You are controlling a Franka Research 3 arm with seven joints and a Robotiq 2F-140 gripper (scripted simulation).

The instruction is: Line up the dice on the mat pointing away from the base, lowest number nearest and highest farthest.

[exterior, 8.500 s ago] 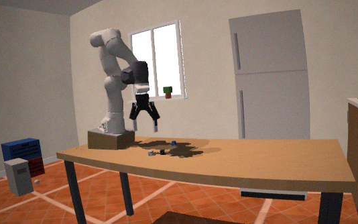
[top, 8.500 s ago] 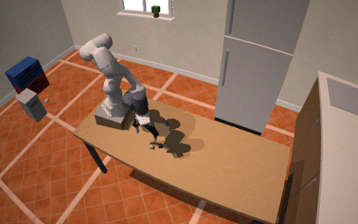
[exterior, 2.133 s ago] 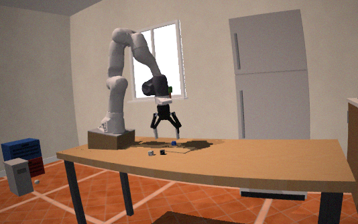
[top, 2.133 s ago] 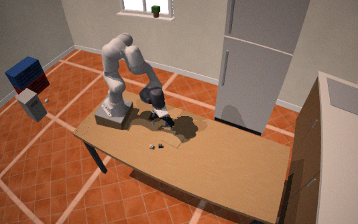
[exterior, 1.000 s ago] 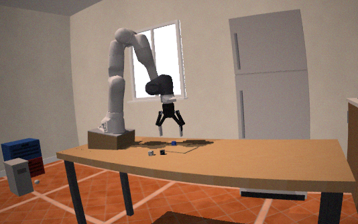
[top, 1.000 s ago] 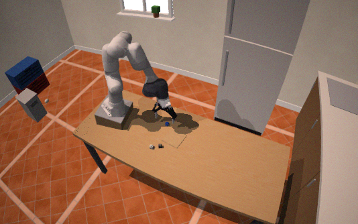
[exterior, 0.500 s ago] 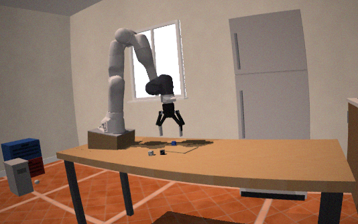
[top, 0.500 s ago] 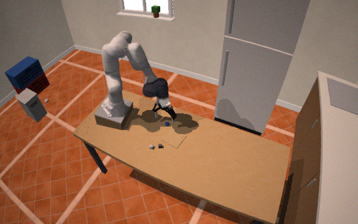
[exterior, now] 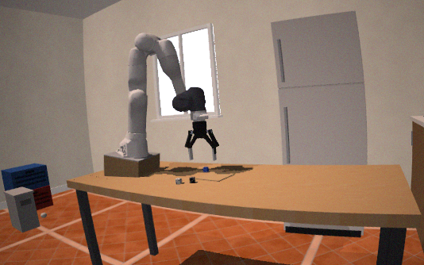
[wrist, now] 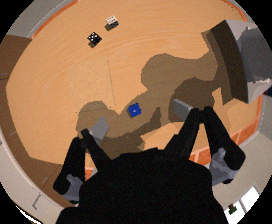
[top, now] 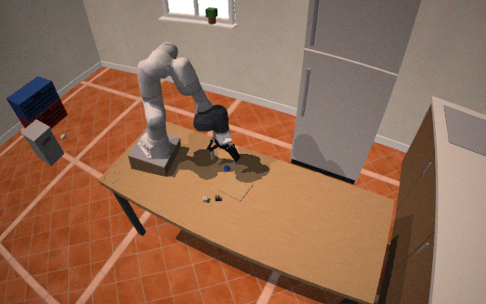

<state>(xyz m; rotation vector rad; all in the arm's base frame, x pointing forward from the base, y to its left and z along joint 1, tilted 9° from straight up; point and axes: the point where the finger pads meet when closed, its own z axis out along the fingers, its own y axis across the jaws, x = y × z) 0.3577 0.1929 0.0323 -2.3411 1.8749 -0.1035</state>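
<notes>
The blue die lies 1 cm ahead of my hand, 1 cm to the left of it and 6 cm below it. Also, from my hand: wood-coloured mat (14 cm ahead, 6 cm to the right, 7 cm below).
</notes>
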